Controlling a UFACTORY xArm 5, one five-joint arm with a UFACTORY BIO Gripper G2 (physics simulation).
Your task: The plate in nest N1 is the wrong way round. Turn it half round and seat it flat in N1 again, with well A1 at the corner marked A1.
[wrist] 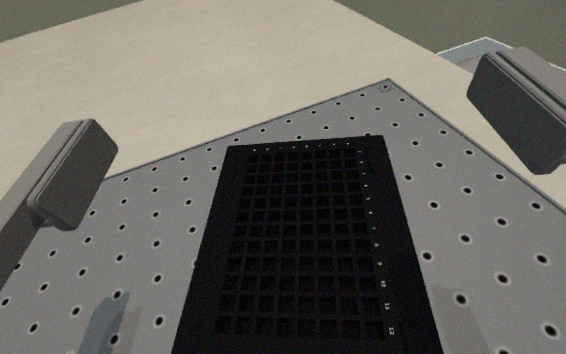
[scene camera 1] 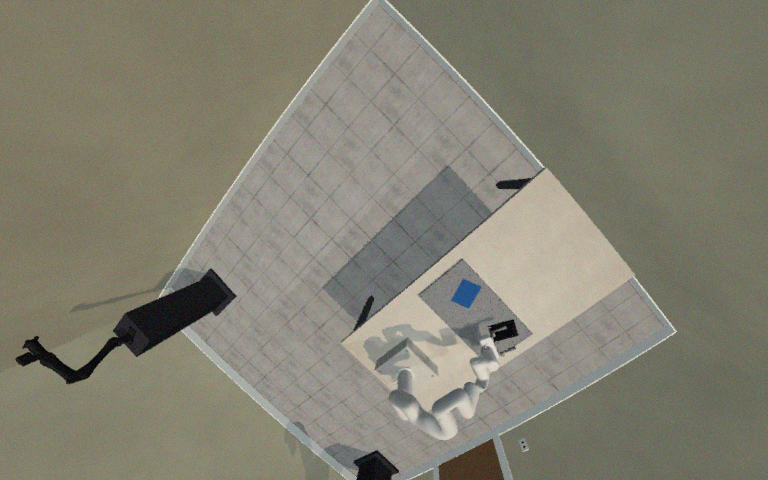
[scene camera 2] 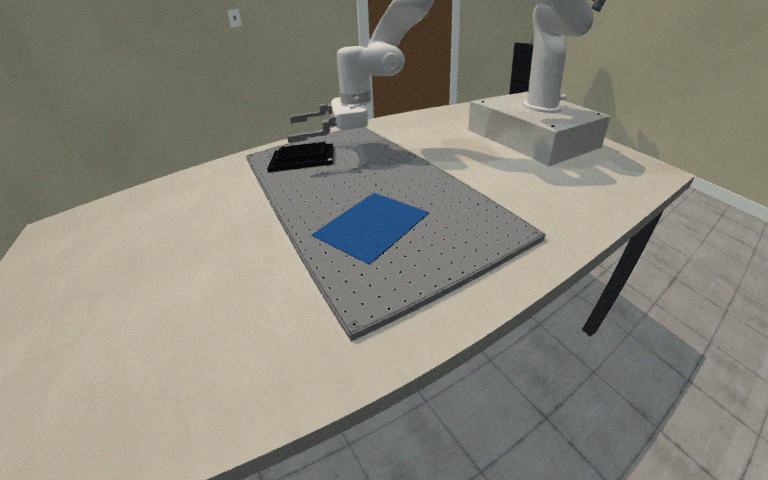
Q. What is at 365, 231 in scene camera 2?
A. A flat blue rectangle.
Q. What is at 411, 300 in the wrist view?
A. A black nest.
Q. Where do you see a black well plate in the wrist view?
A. At 301, 256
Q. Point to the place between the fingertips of my gripper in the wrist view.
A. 277, 104
